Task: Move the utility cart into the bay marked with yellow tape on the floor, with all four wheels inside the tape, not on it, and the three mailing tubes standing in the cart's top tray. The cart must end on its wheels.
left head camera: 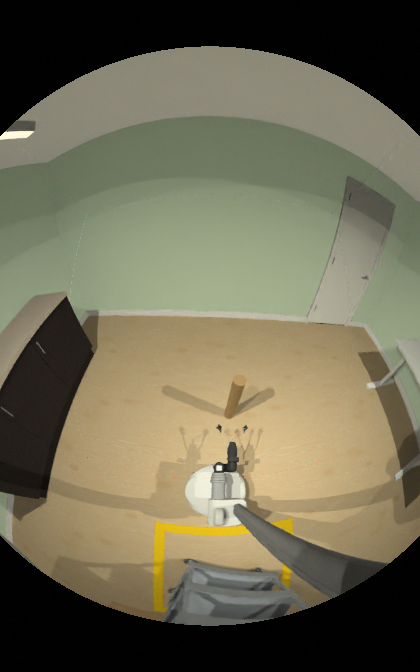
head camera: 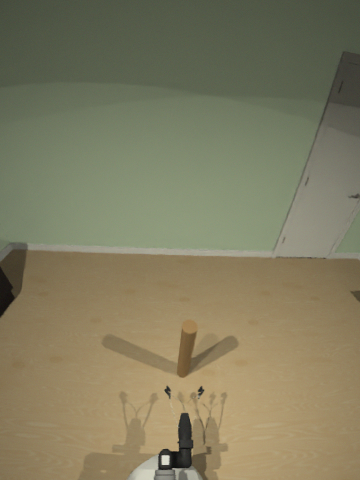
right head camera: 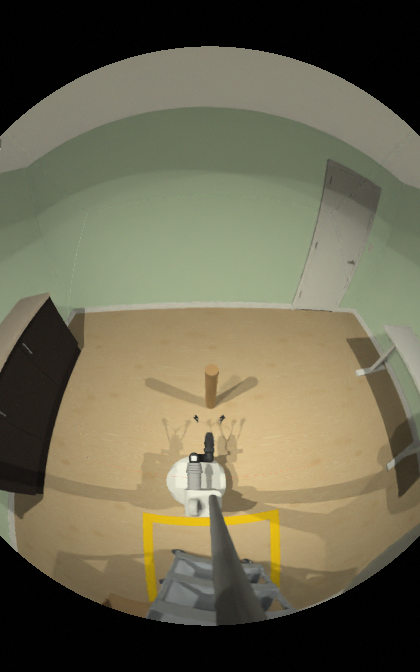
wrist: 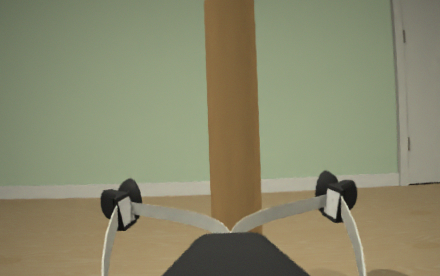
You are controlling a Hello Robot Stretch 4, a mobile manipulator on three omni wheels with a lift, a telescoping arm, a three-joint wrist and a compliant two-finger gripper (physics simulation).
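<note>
A brown mailing tube (head camera: 186, 350) (left head camera: 234, 398) (right head camera: 211, 388) (wrist: 234, 110) stands upright on the floor, straight ahead of my gripper (head camera: 184, 391) (left head camera: 232, 428) (right head camera: 209, 418) (wrist: 227, 192). The gripper is low, open and empty; the tube shows between its fingertips in the wrist view and stands a little beyond them. The grey utility cart (left head camera: 235, 600) (right head camera: 187, 587) is at the bottom of both side head views, partly cut off. The yellow tape (left head camera: 159, 565) (right head camera: 148, 555) runs around part of it. The cart's wheels on the near side and the other two tubes cannot be made out.
A dark cabinet (left head camera: 45, 395) (right head camera: 37, 390) stands at the left. A white table (left head camera: 412, 355) (right head camera: 404, 345) stands along the right wall. A grey door (head camera: 320, 185) (left head camera: 352, 255) (right head camera: 337, 240) (wrist: 422, 90) is in the far wall. A brown object (right head camera: 125, 604) lies left of the cart.
</note>
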